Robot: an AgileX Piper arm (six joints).
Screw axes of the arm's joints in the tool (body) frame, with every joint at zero. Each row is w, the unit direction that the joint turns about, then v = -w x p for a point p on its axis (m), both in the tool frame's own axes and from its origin. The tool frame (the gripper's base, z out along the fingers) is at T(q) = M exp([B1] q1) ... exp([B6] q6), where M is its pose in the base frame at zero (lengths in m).
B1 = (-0.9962, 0, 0.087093, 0.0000, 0.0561, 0.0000)
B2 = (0, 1, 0, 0.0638, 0.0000, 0.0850)
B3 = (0, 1, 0, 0.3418, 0.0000, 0.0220)
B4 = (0, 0, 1, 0.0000, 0.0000, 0.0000)
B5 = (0, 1, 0, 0.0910, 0.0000, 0.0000)
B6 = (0, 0, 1, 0.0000, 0.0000, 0.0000)
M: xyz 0.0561 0.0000 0.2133 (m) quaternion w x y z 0.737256 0 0.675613 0
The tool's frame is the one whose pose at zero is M.
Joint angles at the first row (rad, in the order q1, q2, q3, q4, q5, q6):
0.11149, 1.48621, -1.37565, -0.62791, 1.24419, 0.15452
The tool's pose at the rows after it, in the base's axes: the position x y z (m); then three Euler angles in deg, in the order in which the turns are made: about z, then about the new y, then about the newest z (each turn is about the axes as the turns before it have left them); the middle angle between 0 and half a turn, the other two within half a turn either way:
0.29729, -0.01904, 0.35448, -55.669, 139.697, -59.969
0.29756, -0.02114, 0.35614, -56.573, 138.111, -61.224
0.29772, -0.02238, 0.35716, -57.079, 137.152, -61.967
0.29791, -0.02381, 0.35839, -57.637, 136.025, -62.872
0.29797, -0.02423, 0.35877, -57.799, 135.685, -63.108
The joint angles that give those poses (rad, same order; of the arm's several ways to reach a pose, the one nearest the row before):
0.11149, 1.48622, -1.37566, -0.64765, 1.24419, 0.15453
0.11150, 1.48621, -1.37566, -0.67886, 1.24421, 0.15452
0.11150, 1.48620, -1.37562, -0.69762, 1.24418, 0.15411
0.11147, 1.48620, -1.37563, -0.71955, 1.24417, 0.15241
0.11148, 1.48622, -1.37566, -0.72615, 1.24419, 0.15244

